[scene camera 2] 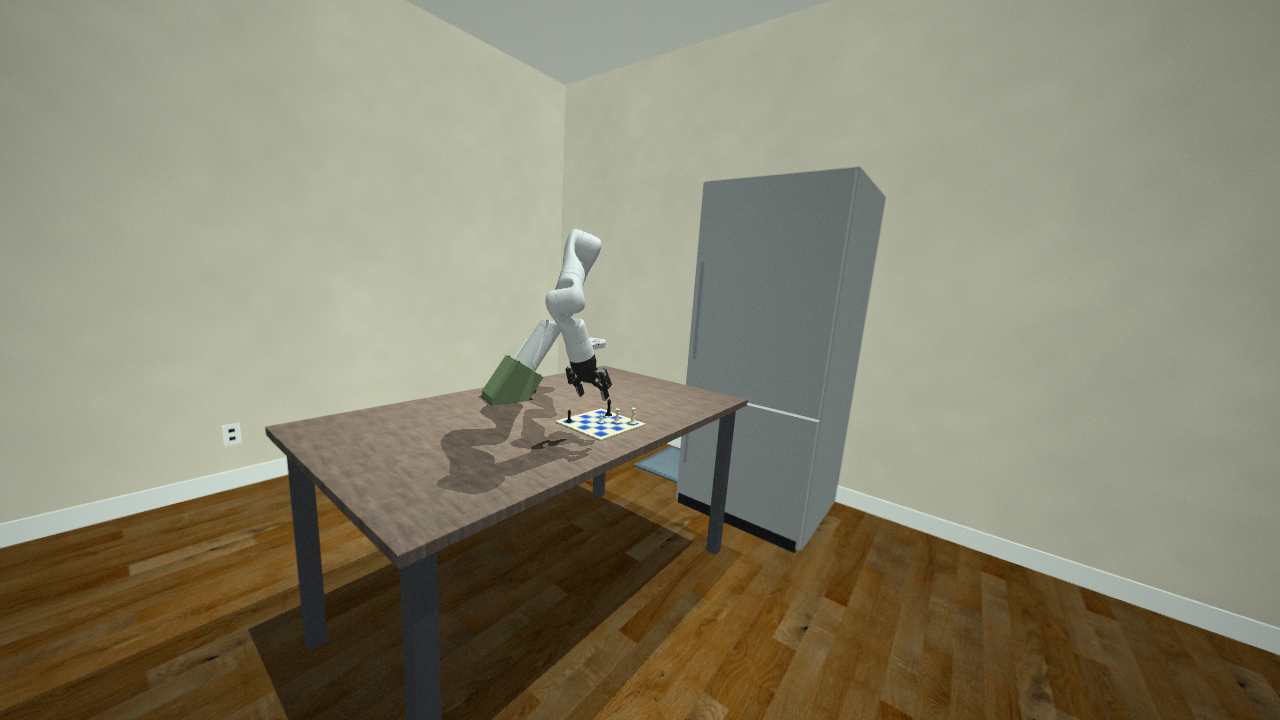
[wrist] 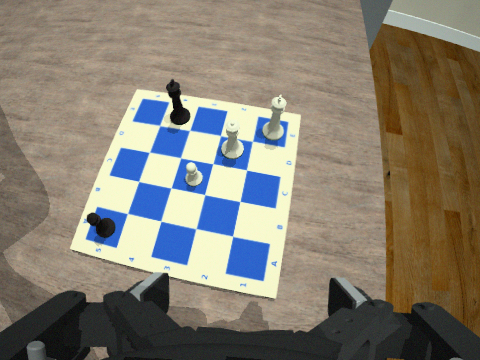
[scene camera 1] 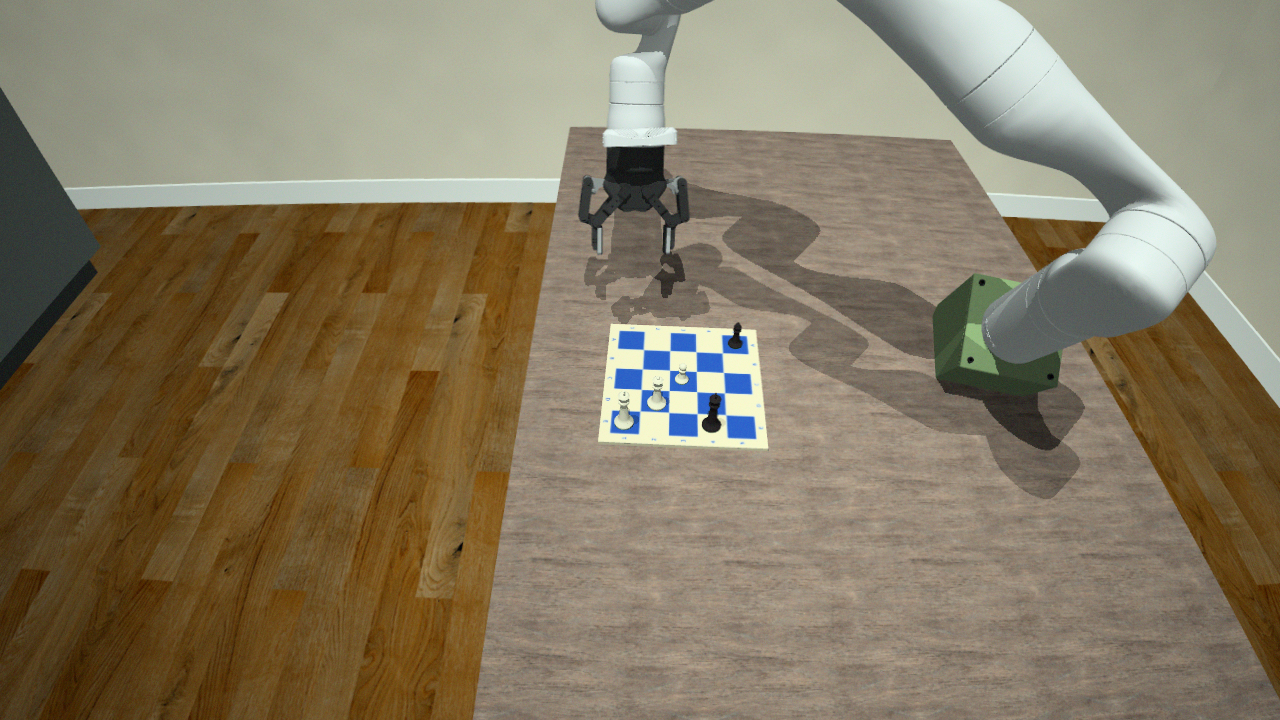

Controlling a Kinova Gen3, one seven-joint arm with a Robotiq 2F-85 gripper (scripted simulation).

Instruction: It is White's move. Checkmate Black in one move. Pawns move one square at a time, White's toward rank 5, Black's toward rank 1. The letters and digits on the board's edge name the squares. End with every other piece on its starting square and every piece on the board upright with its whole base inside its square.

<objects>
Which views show the gripper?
Scene camera 2, the wrist view and scene camera 1: all of them.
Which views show the blue-and-cream chessboard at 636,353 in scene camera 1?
Scene camera 2, the wrist view and scene camera 1: all of them.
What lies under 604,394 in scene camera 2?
The gripper.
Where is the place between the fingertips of the gripper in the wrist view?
248,294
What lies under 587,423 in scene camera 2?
A blue-and-cream chessboard.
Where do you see a blue-and-cream chessboard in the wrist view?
228,232
</objects>
